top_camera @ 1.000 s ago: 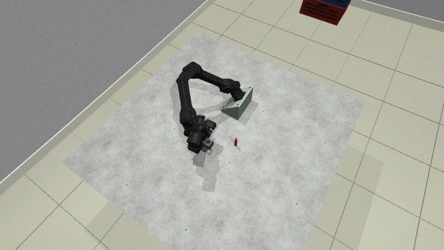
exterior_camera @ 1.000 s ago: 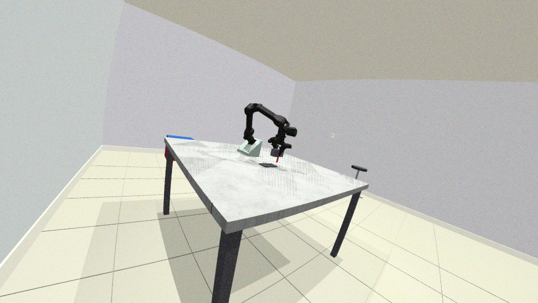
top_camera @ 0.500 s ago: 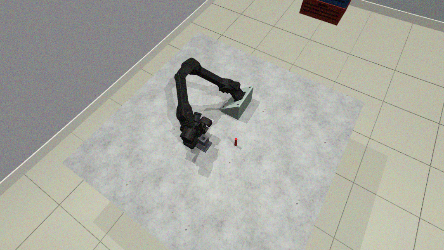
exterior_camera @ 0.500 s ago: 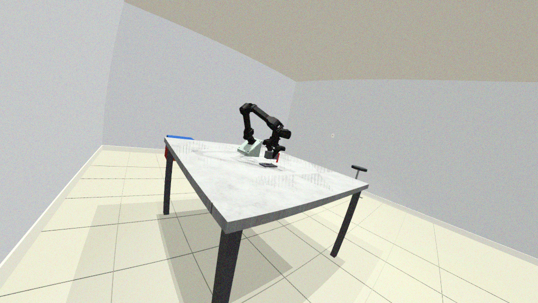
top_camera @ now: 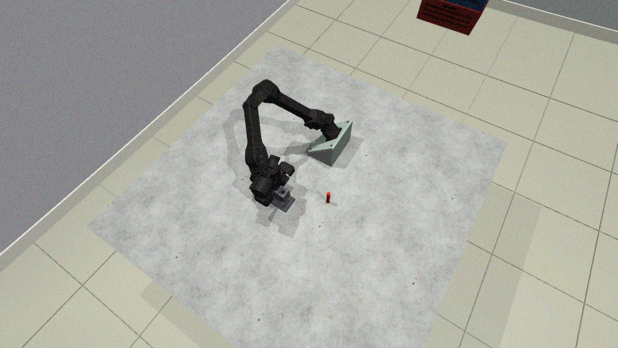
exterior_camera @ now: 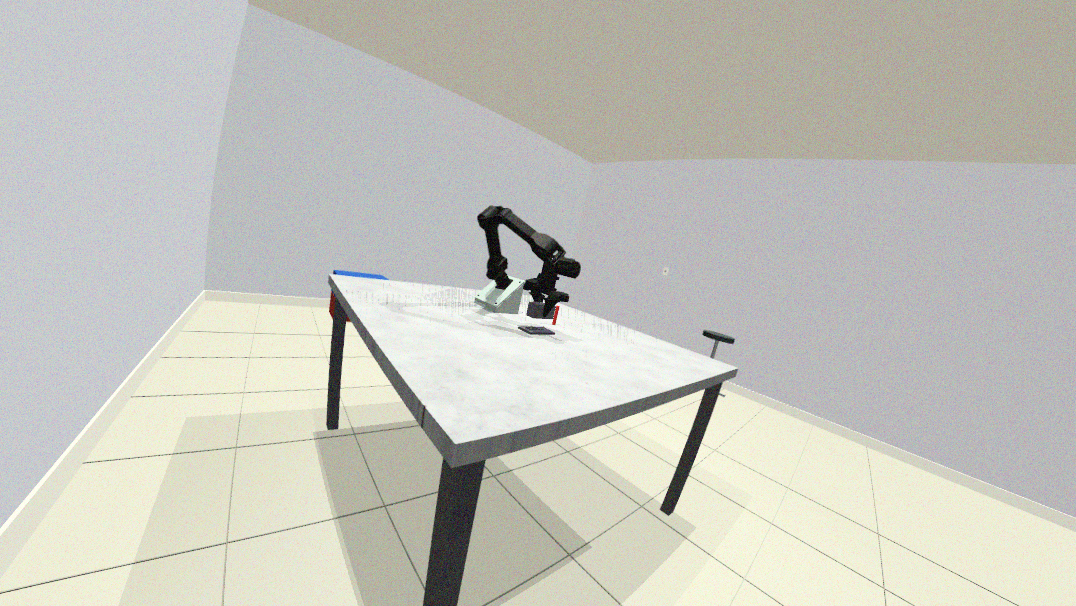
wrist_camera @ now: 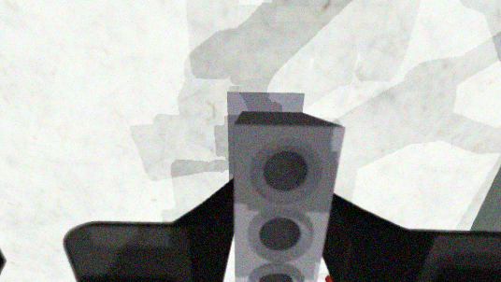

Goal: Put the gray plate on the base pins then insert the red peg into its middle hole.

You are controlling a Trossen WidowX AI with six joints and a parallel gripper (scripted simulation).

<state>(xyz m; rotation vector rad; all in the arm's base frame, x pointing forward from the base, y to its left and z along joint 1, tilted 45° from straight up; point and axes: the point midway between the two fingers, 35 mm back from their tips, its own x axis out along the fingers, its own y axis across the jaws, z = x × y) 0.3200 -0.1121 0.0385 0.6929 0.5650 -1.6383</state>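
The base lies 5 cm below my gripper tip. Round my gripper tip: red peg: 19 cm to the left, 7 cm behind, 2 cm below; then gray plate: 3 cm above.
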